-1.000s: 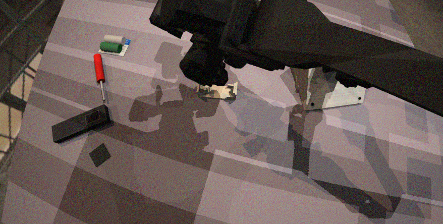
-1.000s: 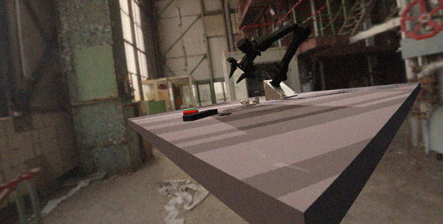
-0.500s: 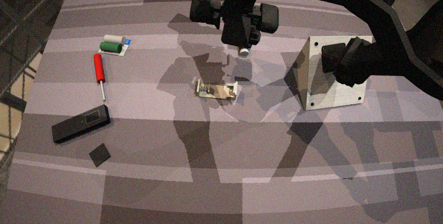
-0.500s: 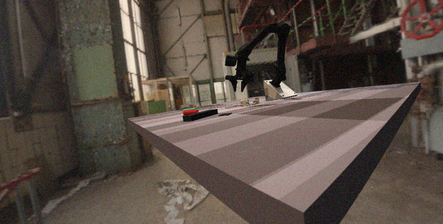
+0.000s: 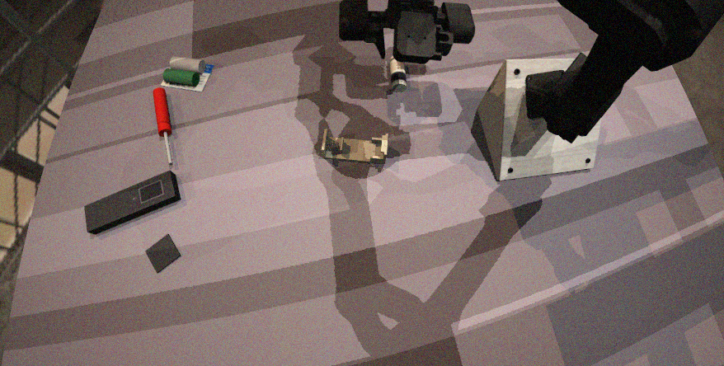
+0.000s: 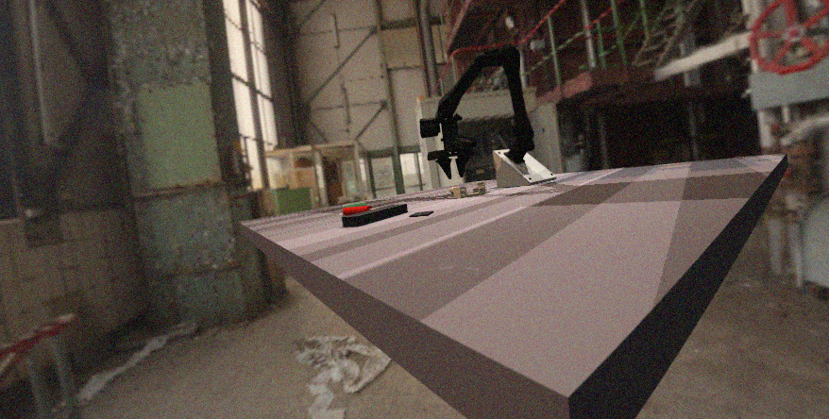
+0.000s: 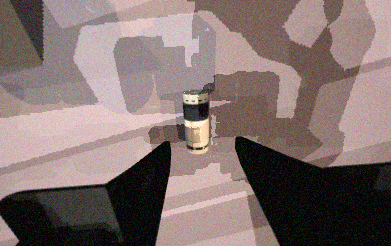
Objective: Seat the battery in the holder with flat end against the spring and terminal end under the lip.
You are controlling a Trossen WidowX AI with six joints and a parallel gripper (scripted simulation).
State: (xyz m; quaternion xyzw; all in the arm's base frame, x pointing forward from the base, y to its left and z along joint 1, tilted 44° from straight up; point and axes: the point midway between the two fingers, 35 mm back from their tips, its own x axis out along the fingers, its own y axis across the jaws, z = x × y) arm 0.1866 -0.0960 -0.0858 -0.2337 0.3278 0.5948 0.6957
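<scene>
My gripper tip is 40 mm above the battery. The rest, counted from my gripper tip: black flat box: 460 mm ahead, 150 mm to the left, 40 mm below; red-handled screwdriver: 400 mm ahead, 30 mm to the left, 40 mm below; dark square tile: 410 mm ahead, 230 mm to the left, 50 mm below.
</scene>
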